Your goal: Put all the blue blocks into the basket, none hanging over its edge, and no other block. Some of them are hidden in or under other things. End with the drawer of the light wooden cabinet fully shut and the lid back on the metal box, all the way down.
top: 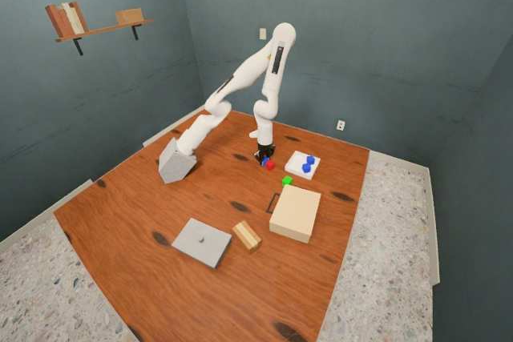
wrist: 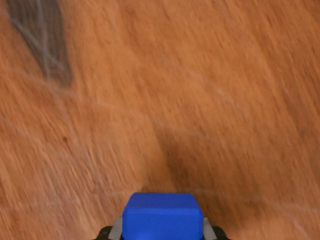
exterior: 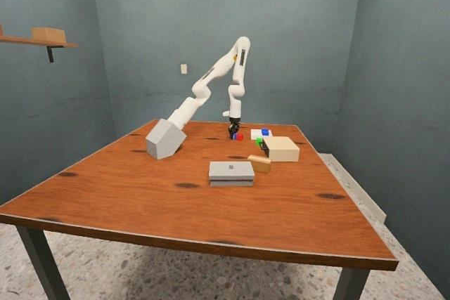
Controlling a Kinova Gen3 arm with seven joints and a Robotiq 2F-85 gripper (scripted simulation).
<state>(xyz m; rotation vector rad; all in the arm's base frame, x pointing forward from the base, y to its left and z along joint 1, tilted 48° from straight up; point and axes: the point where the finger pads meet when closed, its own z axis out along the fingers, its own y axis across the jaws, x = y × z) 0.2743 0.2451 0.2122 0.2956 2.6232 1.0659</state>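
My hand is 4 cm short of the red block. From my hand the other things lie so: white basket 16 cm ahead, 13 cm to the left, 1 cm below; then light wooden cabinet 33 cm ahead, 13 cm to the right, 1 cm above; then green block 19 cm ahead, 2 cm to the right.
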